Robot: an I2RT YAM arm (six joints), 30 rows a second.
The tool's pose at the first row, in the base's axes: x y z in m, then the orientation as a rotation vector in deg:
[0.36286 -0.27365 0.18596 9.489 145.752 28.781]
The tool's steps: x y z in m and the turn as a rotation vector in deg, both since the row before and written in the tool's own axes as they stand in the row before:
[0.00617 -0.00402 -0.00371 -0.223 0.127 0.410]
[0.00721 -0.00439 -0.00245 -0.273 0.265 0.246]
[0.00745 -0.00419 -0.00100 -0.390 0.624 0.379]
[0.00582 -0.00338 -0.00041 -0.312 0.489 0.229]
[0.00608 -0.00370 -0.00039 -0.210 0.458 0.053]
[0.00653 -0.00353 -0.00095 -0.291 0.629 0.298]
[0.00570 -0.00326 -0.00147 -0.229 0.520 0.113]
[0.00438 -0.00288 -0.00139 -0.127 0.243 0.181]
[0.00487 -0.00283 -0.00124 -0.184 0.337 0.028]
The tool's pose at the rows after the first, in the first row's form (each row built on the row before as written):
[0.35560 -0.27721 0.18435 9.906 145.825 29.247]
[0.34810 -0.28044 0.18111 10.066 146.010 29.743]
[0.34114 -0.28294 0.17671 10.277 146.511 30.516]
[0.33586 -0.28485 0.17297 10.353 146.897 31.106]
[0.33034 -0.28697 0.16900 10.244 147.276 31.495]
[0.32413 -0.28904 0.16537 10.384 147.805 32.118]
[0.31836 -0.29123 0.16268 10.331 148.238 32.572]
[0.31378 -0.29335 0.16069 10.467 148.440 32.856]
[0.30884 -0.29526 0.15841 10.361 148.705 33.181]

